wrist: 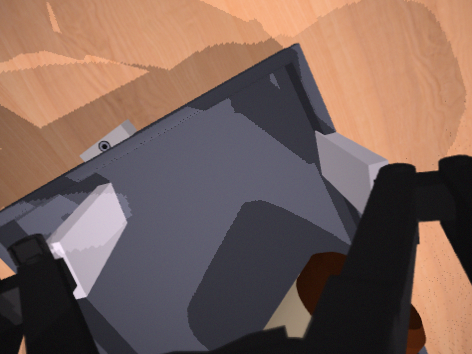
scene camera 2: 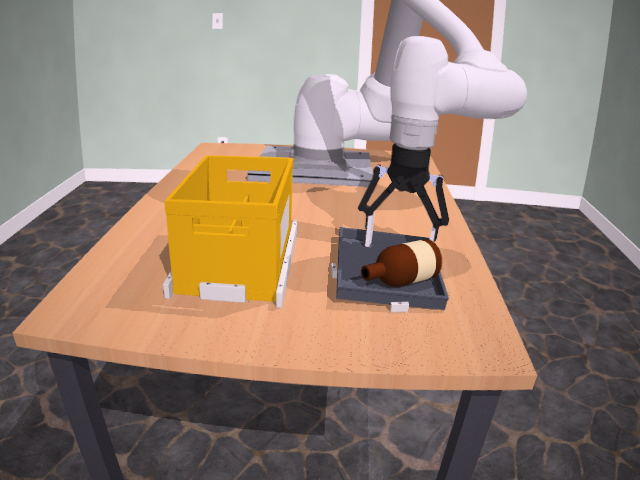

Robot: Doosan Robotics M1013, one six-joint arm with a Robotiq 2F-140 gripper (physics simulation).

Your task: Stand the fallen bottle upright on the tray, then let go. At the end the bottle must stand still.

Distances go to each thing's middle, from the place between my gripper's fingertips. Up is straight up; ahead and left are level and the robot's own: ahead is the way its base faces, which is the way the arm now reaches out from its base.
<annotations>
Right now the dark grey tray [scene camera 2: 352, 253] is 80 mm ahead of my hand, 30 mm to the right of it and 10 mm above it. From my hand the other things lie so: yellow crate [scene camera 2: 219, 231] 40 mm ahead, 320 mm to the right, 70 mm above; brown bottle [scene camera 2: 398, 265] 130 mm ahead, 10 mm to the right, 30 mm above.
</annotations>
